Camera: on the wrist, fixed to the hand. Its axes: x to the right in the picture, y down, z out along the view.
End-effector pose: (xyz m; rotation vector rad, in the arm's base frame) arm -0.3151 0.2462 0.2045 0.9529 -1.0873 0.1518
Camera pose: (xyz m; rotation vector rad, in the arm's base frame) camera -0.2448 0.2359 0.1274 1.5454 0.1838 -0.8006
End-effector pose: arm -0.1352 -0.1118 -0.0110 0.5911 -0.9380 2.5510
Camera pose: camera -0.0870 -0.0187 -0.0110 0.4801 -0.0191 1.2407
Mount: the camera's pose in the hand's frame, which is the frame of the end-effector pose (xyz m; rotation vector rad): -0.0237 -0.0889 -0.0503 0.1295 0.3968 -1.5065
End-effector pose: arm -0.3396 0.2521 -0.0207 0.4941 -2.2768 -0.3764
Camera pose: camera -0.2668 0.1788 -0.0384 2.0820 -1.1631 -0.7275
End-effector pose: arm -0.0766 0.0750 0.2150 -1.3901 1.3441 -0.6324
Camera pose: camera -0.0938 0.0649 0.3179 -2.0841 0.2412 -1.9828
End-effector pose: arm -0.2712 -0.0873 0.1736 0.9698 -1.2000 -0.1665
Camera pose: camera -0.2059 -0.1000 0.0925 1.7532 0.0860 -1.0232
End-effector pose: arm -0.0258 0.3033 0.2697 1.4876 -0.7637 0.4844
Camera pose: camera 0.0291 0.3518 0.1946 1.5865 0.7648 -0.3446
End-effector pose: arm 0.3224 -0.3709 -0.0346 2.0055 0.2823 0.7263
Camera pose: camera 0.2817 -0.2999 -0.1002 1.1722 1.8157 0.0693
